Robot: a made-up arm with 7 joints. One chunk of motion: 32 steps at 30 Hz.
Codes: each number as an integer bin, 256 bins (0 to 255) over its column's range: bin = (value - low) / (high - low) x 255, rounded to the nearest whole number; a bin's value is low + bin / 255 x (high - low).
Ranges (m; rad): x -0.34..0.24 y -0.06..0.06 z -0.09..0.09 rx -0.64..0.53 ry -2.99..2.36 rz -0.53..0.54
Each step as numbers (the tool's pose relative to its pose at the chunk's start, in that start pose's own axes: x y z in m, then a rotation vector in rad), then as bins.
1 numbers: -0.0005 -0.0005 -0.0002 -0.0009 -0.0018 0.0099
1 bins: 149 126 127 139 142 129
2 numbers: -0.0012 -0.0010 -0.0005 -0.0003 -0.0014 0.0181
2 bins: 149 125 127 139 142 131
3 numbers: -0.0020 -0.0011 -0.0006 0.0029 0.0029 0.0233
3 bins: 149 125 127 140 143 132
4 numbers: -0.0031 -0.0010 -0.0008 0.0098 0.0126 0.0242
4 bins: 148 125 126 142 143 132
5 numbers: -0.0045 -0.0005 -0.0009 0.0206 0.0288 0.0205
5 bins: 148 126 126 144 144 131
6 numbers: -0.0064 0.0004 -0.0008 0.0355 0.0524 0.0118
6 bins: 147 128 126 147 145 129
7 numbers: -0.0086 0.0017 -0.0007 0.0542 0.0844 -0.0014
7 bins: 146 131 127 151 147 126
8 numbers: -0.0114 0.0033 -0.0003 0.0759 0.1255 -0.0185
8 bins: 144 135 127 156 148 122
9 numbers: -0.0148 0.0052 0.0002 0.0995 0.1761 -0.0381
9 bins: 143 139 128 161 151 117
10 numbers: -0.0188 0.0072 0.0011 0.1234 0.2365 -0.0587
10 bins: 141 143 129 166 154 112
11 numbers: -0.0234 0.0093 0.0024 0.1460 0.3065 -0.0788
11 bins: 139 147 131 171 157 108
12 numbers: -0.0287 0.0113 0.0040 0.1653 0.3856 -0.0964
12 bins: 137 152 133 176 161 103
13 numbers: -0.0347 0.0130 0.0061 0.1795 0.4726 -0.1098
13 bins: 134 155 136 179 165 100
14 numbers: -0.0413 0.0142 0.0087 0.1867 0.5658 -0.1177
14 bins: 131 158 140 180 169 98
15 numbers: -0.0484 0.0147 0.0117 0.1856 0.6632 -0.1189
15 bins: 128 159 144 180 174 98
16 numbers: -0.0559 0.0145 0.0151 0.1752 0.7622 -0.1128
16 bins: 125 158 149 178 179 99
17 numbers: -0.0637 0.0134 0.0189 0.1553 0.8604 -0.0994
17 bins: 121 156 154 173 184 103
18 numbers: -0.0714 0.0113 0.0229 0.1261 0.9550 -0.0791
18 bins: 118 152 160 167 188 107
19 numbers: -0.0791 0.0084 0.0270 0.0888 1.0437 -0.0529
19 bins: 115 145 166 159 192 114
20 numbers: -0.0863 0.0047 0.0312 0.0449 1.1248 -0.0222
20 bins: 112 137 172 149 196 121
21 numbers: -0.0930 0.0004 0.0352 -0.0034 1.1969 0.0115
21 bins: 109 128 177 139 200 129
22 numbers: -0.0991 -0.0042 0.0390 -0.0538 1.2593 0.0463
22 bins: 106 119 183 128 203 137
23 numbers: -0.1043 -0.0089 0.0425 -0.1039 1.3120 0.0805
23 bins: 104 109 188 117 205 145
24 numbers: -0.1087 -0.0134 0.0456 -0.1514 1.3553 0.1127
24 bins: 102 99 192 106 207 153
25 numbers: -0.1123 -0.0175 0.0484 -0.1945 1.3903 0.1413
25 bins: 100 90 196 97 209 160
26 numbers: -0.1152 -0.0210 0.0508 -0.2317 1.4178 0.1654
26 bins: 99 83 199 89 210 166
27 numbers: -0.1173 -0.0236 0.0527 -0.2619 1.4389 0.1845
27 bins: 98 77 202 82 211 170
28 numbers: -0.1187 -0.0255 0.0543 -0.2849 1.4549 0.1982
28 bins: 97 73 204 77 212 174
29 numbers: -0.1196 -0.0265 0.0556 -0.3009 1.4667 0.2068
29 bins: 97 71 206 74 212 176
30 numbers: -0.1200 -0.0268 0.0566 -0.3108 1.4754 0.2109
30 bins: 97 71 208 72 213 177
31 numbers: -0.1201 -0.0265 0.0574 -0.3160 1.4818 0.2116
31 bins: 97 71 209 71 213 177
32 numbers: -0.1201 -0.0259 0.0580 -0.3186 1.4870 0.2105
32 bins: 97 72 210 70 213 176
